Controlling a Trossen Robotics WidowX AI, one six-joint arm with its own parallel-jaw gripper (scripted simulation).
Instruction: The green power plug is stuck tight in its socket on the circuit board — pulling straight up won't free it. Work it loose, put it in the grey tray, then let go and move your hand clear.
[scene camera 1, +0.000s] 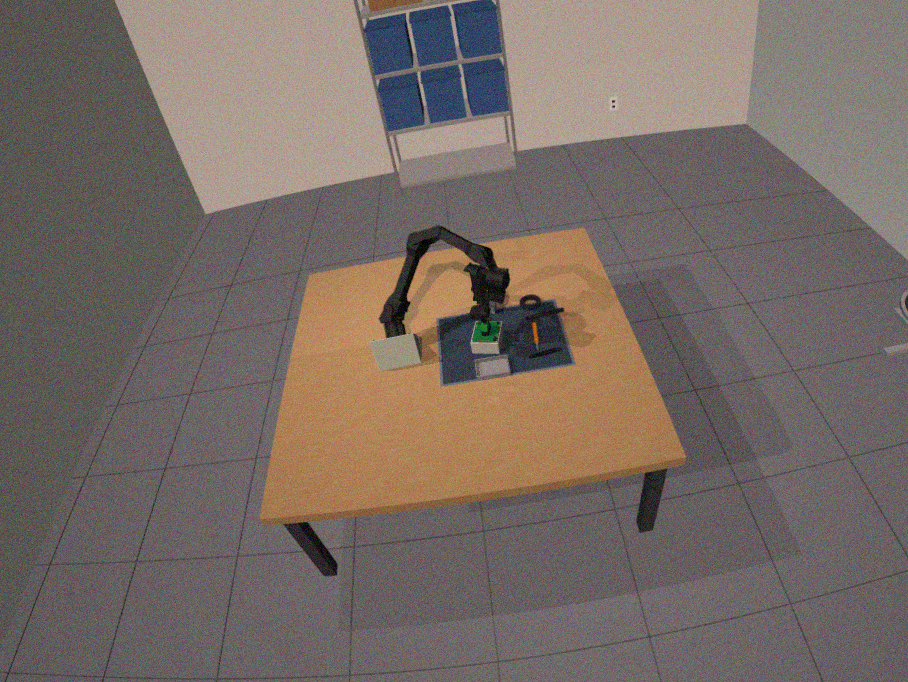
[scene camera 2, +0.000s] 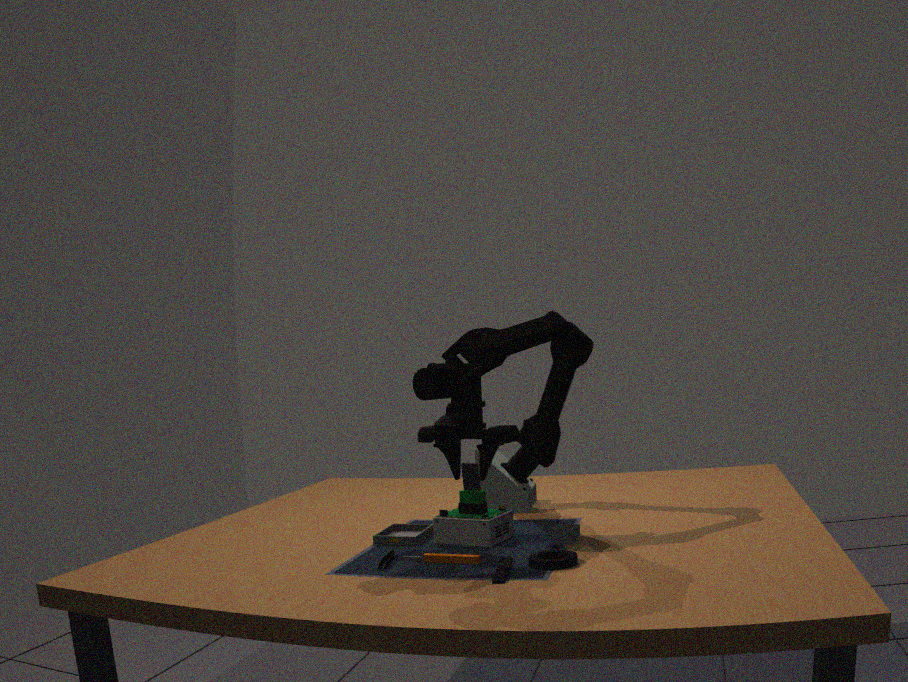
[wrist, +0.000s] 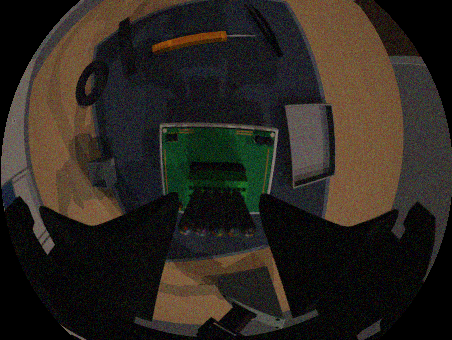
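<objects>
My gripper is visible in the wrist view, in scene camera 2 and in scene camera 1 (485, 317). On my gripper, (wrist: 321, 264) and (scene camera 2: 451, 448) are the same spot.
</objects>
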